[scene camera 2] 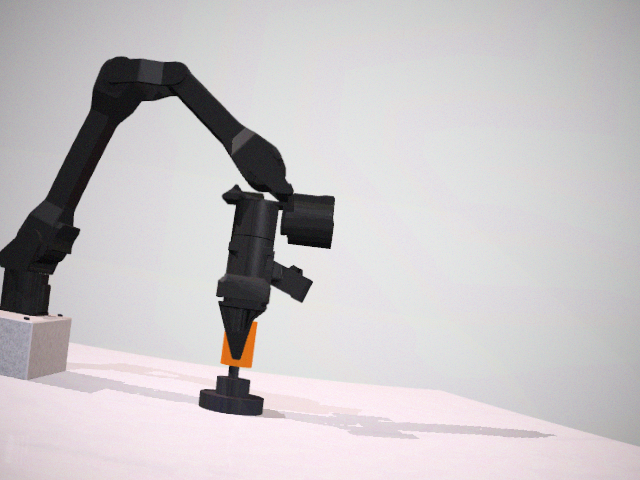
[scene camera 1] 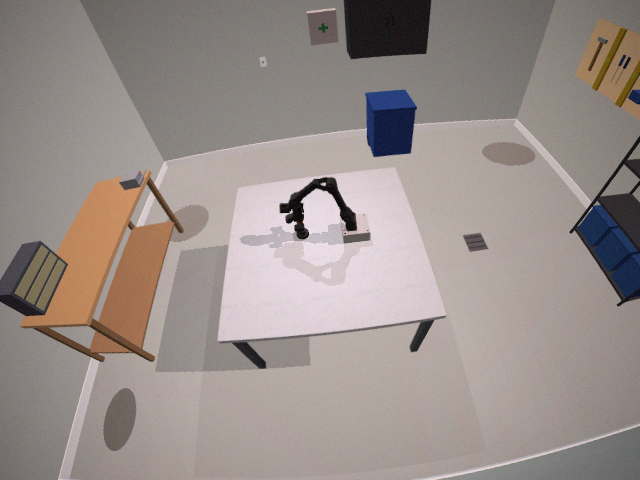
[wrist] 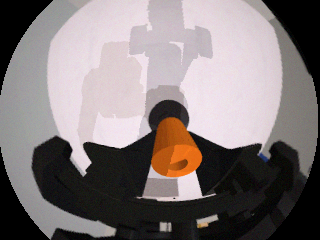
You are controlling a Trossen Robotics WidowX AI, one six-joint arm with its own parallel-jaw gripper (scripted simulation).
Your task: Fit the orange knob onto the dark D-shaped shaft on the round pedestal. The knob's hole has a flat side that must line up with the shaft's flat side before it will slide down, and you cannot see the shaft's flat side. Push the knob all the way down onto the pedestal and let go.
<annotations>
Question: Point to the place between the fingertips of my gripper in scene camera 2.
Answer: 236, 358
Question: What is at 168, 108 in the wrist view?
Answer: A dark round pedestal.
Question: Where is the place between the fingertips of my gripper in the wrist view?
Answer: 171, 133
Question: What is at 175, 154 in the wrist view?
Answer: An orange knob.
</annotations>
